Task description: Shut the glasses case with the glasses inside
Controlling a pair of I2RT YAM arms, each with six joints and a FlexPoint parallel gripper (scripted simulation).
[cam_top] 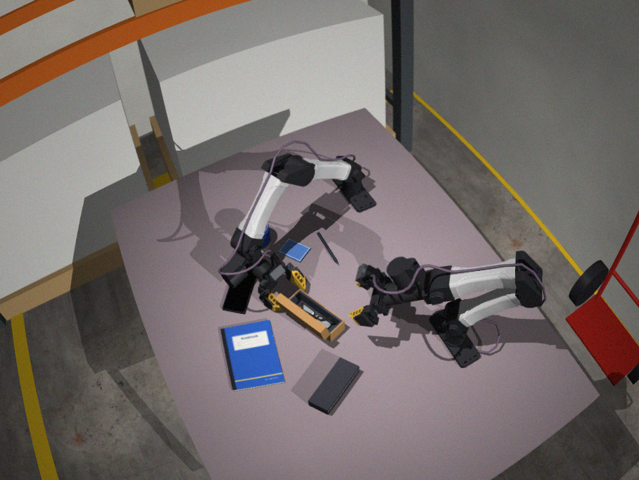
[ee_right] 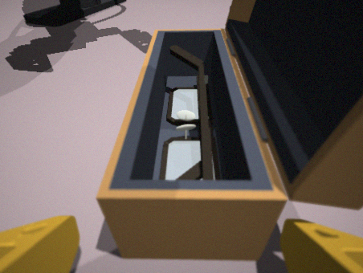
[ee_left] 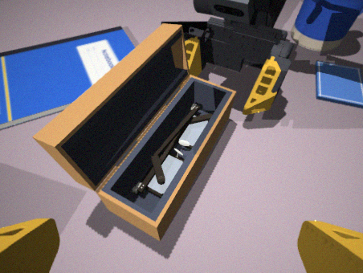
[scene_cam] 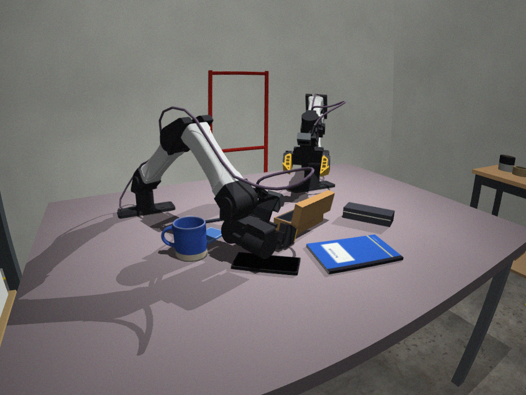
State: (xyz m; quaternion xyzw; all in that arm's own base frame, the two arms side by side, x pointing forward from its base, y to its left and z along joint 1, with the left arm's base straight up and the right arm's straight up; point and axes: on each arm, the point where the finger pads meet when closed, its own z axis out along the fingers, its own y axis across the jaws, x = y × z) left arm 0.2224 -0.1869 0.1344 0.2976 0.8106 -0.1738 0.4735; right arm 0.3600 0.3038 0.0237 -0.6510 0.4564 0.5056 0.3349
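The lid lies 14 cm ahead of my left hand, 5 cm to the right of it and 6 cm below it. Round my left hand: glasses case (12 cm ahead, 6 cm to the right, 9 cm below); dark box (14 cm ahead, 16 cm to the left, 11 cm below); dark-framed glasses (10 cm ahead, 8 cm to the right, 12 cm below).
The dark-framed glasses lies 30 mm behind my right hand and 80 mm to the left of it. The rest, counted from my right hand: glasses case (10 mm behind, 90 mm to the left, 20 mm above); blue card (80 mm behind, 170 mm to the right, 20 mm below); lid (20 mm ahead, 100 mm to the left, 50 mm above).
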